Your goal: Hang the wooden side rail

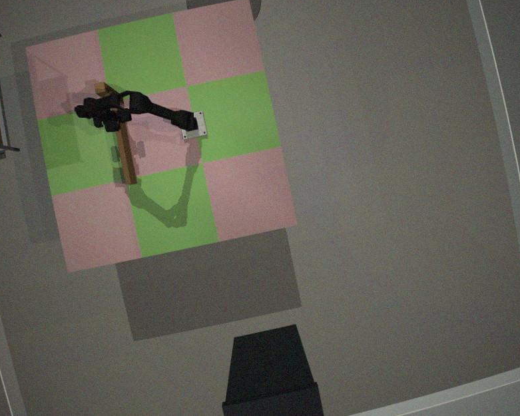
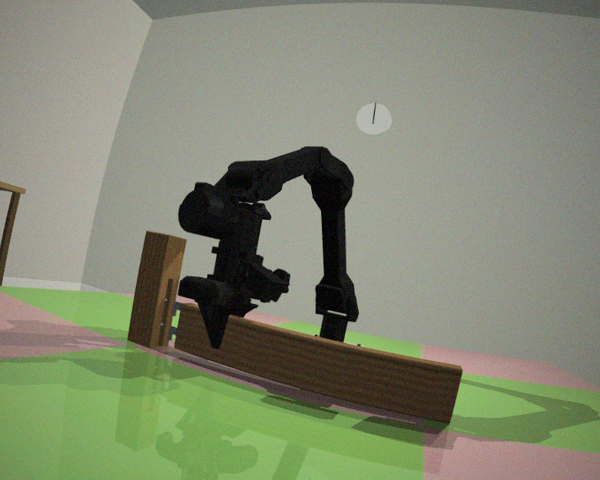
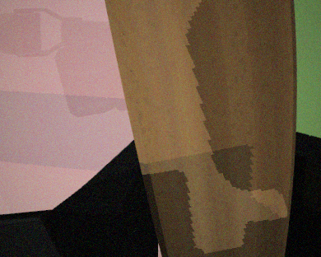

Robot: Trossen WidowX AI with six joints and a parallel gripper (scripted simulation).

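Now: gripper tip 130 mm to the left of the headboard post and 60 mm below it.
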